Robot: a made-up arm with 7 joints. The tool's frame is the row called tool. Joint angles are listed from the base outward.
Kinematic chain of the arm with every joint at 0, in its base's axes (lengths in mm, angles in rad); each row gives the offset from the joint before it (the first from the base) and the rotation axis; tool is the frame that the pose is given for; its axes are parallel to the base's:
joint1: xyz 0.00 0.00 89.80 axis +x
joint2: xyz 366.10 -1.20 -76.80 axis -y
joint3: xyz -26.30 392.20 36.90 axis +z
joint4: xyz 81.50 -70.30 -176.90 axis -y
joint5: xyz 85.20 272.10 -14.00 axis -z
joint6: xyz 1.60 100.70 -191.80 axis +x
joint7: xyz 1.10 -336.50 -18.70 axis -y
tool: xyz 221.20 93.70 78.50
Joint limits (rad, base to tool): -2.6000..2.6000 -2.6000..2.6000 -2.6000..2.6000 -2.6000..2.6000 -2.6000..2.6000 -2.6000..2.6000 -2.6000..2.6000
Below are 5 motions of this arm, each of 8 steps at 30 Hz.
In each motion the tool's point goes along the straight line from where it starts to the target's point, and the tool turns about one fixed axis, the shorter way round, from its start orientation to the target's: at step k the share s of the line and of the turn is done. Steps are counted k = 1, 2, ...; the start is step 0. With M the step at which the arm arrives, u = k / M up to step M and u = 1 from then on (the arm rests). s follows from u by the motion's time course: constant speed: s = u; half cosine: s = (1 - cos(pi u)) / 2; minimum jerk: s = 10 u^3 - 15 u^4 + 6 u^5.
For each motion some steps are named. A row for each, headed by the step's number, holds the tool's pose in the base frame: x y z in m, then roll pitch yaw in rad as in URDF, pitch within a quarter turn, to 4 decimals.
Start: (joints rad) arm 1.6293 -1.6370 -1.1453 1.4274 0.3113 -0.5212 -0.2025
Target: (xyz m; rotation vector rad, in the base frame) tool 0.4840 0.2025 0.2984 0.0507 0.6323 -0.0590
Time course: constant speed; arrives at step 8
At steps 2, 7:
2: 0.4844 0.1658 0.3199 -0.0658 0.5075 -0.1438
7: 0.4841 0.1964 0.3020 0.0177 0.6129 -0.0666

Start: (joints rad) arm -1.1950 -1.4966 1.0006 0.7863 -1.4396 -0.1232 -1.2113
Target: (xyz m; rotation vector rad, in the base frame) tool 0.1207 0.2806 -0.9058 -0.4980 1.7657 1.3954
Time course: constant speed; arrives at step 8
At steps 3, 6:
3: 0.1404 0.2959 -0.8943 1.5911 0.9574 2.8740
6: 0.1286 0.2867 -0.9012 1.6358 0.9265 2.8646

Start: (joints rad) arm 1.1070 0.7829 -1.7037 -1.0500 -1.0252 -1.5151 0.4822
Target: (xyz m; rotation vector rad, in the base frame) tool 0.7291 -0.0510 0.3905 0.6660 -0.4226 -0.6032
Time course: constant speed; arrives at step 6
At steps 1, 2, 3, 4, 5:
1: 0.7261 -0.0423 0.3688 0.7649 -0.1373 -0.7420
2: 0.7267 -0.0441 0.3732 0.7642 -0.1444 -0.7346
3: 0.7273 -0.0458 0.3775 0.7634 -0.1514 -0.7272
4: 0.7279 -0.0475 0.3818 0.7625 -0.1584 -0.7198
5: 0.7285 -0.0493 0.3862 0.7616 -0.1654 -0.7124

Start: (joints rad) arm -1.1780 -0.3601 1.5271 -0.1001 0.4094 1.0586 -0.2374
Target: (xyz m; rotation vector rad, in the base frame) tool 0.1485 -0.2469 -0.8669 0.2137 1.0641 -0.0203
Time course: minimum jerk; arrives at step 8
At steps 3, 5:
3: 0.0909 -0.2595 -0.8222 0.3776 1.2985 0.4095
5: 0.1266 -0.2517 -0.8499 0.3345 1.1467 0.2466

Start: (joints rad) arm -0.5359 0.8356 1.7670 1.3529 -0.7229 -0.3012 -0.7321
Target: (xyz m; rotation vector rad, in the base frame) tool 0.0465 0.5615 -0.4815 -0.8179 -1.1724 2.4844
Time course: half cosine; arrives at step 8
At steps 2, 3, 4, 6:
2: 0.0343 0.5264 -0.4662 -1.1536 0.3677 2.4788
3: 0.0366 0.5331 -0.4691 -1.1220 0.3724 2.5047
4: 0.0394 0.5410 -0.4726 -1.0846 0.3769 2.5355
6: 0.0444 0.5555 -0.4789 -1.0150 0.3823 2.5929

